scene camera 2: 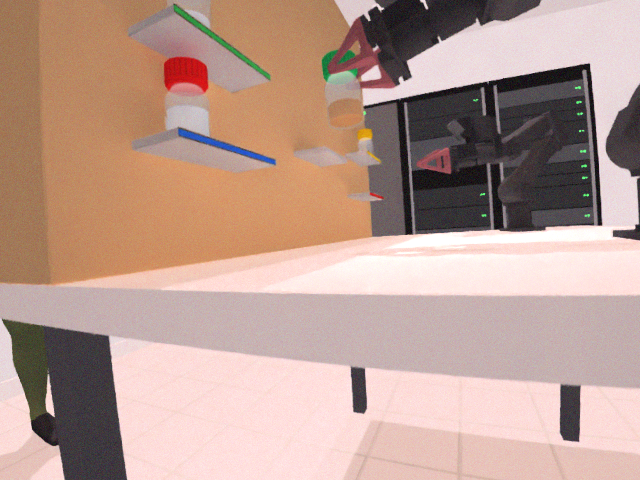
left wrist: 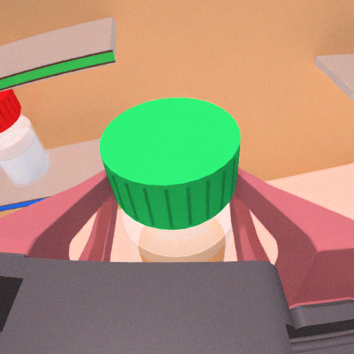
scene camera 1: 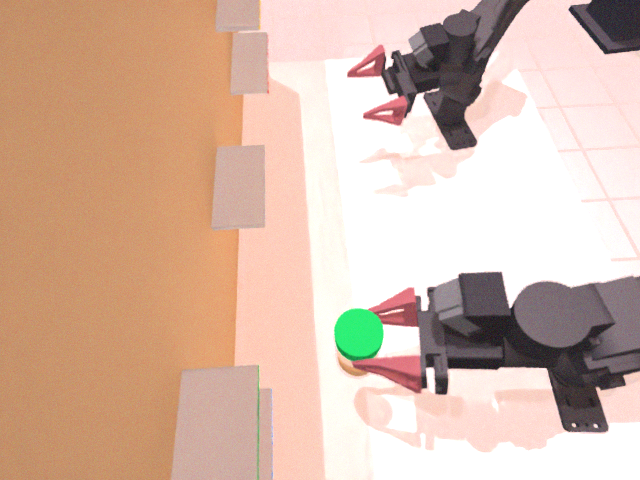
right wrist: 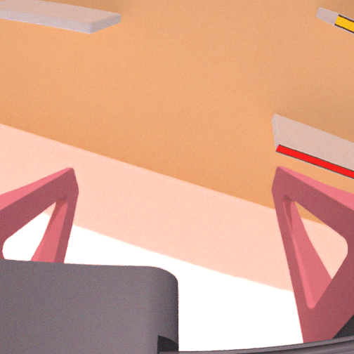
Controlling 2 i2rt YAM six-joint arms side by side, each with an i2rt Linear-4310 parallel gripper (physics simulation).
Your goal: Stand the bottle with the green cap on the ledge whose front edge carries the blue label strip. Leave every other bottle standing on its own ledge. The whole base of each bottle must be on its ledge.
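Seen in the pictures: left gripper, between the fingertips: point(scene camera 2: 337, 78) point(scene camera 1: 353, 340); right gripper, between the fingertips: point(scene camera 2: 418, 164) point(scene camera 1: 355, 94); left arm's base, origin of its link: point(scene camera 1: 566, 369); right arm's base, origin of its link: point(scene camera 2: 520, 230) point(scene camera 1: 448, 120).
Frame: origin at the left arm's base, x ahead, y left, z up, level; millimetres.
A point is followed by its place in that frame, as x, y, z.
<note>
The green-capped bottle point(scene camera 1: 358, 333) {397, 32, 304} point(scene camera 2: 343, 100) {382, 58, 225} point(left wrist: 170, 145) hangs upright in the air, away from the wall, between the red fingers of my left gripper point(scene camera 1: 361, 336) {401, 31, 273} point(scene camera 2: 345, 74) {401, 31, 273}, which is shut on it. The blue-strip ledge point(scene camera 2: 222, 157) {521, 167, 145} point(left wrist: 65, 165) is on the wall at the left in scene camera 2. A red-capped bottle point(scene camera 2: 187, 98) {518, 225, 209} point(left wrist: 22, 150) stands on it. A bottle point(scene camera 2: 196, 12) {503, 219, 317}, its top cut off by the picture, stands on the green-strip ledge point(scene camera 2: 224, 67) {531, 143, 285} point(left wrist: 60, 45) above. A yellow-capped bottle point(scene camera 2: 364, 140) {600, -637, 360} stands on the yellow-strip ledge. My right gripper point(scene camera 1: 356, 95) {378, -458, 209} point(right wrist: 174, 177) is open and empty.
The green-strip ledge overhangs the red-capped bottle. A ledge without a visible strip point(scene camera 1: 240, 186) {568, -223, 227} point(scene camera 2: 320, 156) {556, -194, 215} point(right wrist: 60, 17) and a red-strip ledge point(scene camera 1: 250, 62) {601, -619, 157} point(scene camera 2: 361, 196) {587, -533, 145} point(right wrist: 315, 142) stick out of the brown wall point(scene camera 1: 118, 206) {591, -8, 483}. The table point(scene camera 2: 310, 320) {291, 343, -16} lies below.
</note>
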